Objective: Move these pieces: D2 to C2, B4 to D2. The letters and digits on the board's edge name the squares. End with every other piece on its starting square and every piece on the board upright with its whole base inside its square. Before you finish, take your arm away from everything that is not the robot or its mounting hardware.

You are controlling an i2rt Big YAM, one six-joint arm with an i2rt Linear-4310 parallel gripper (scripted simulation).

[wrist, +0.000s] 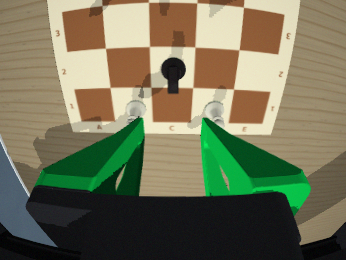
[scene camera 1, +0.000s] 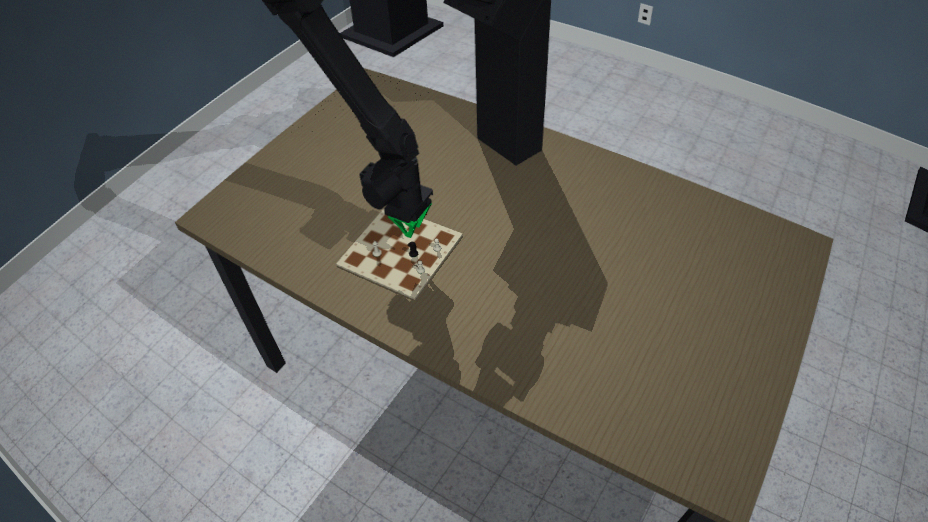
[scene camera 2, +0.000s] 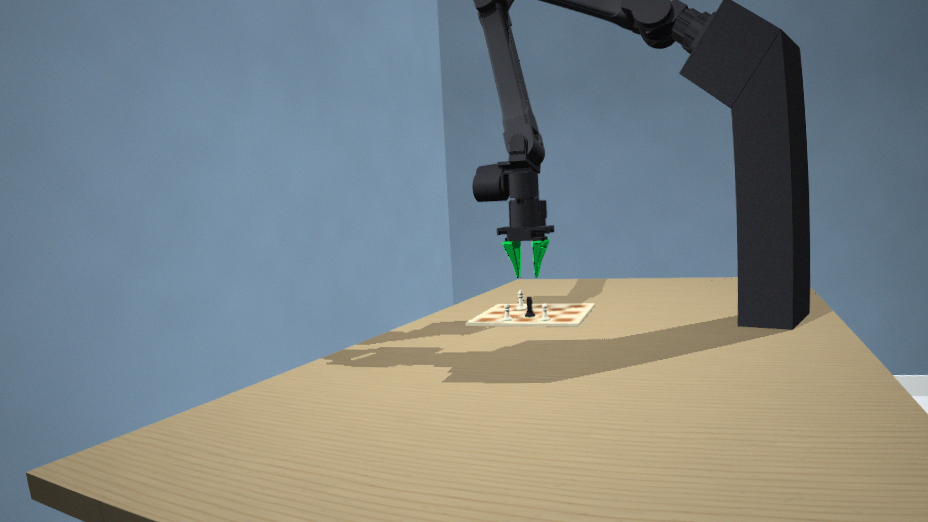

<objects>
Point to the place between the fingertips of my gripper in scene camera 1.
412, 231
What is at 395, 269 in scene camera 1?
A chessboard.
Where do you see a chessboard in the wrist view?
At 104, 62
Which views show my gripper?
The wrist view, scene camera 1 and scene camera 2: all of them.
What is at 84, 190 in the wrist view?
My gripper.
</objects>
